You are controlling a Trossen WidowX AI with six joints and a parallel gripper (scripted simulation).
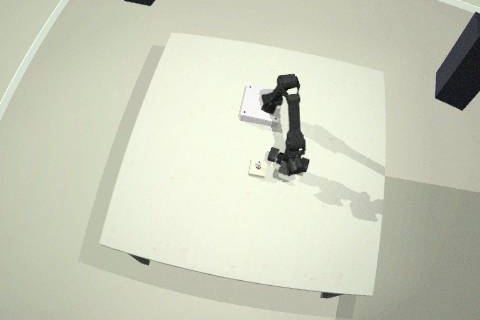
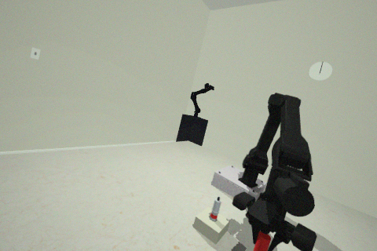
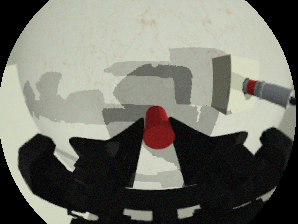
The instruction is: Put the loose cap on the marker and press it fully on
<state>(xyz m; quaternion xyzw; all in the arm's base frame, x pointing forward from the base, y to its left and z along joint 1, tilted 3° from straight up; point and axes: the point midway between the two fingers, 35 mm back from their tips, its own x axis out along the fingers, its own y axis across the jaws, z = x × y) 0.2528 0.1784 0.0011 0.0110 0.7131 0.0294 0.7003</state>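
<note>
Now: the pale holder block 12 cm to the right of my gripper tip and 6 cm ahead of it. The rest, counted from my gripper tip: red cap: 1 cm above.
</note>
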